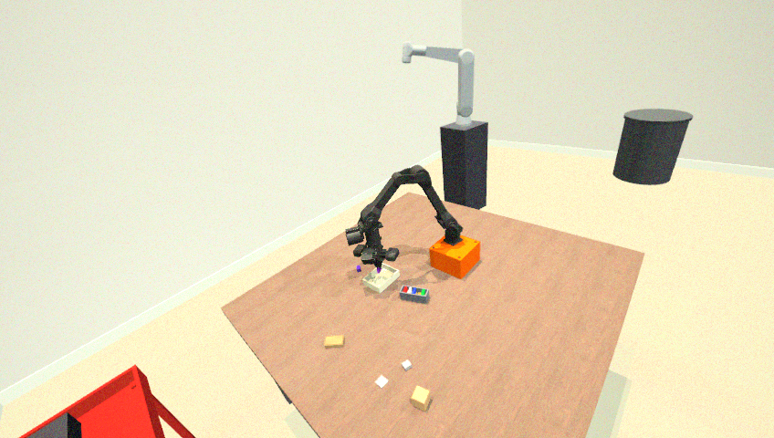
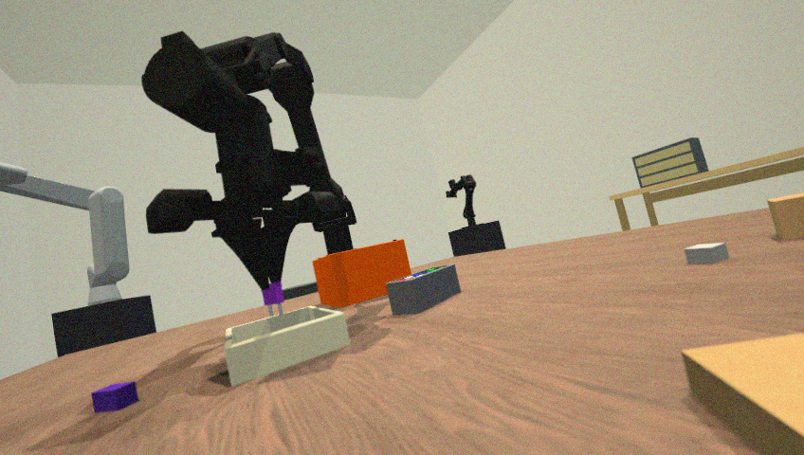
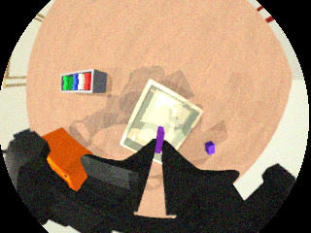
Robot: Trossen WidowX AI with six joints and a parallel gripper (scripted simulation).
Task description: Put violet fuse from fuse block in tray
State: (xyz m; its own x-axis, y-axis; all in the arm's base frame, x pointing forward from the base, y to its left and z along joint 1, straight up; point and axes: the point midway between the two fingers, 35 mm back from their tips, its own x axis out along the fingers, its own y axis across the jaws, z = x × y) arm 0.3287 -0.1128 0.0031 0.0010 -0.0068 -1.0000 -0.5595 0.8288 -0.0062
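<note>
The cream tray lies 6 cm below my gripper tip.
</note>
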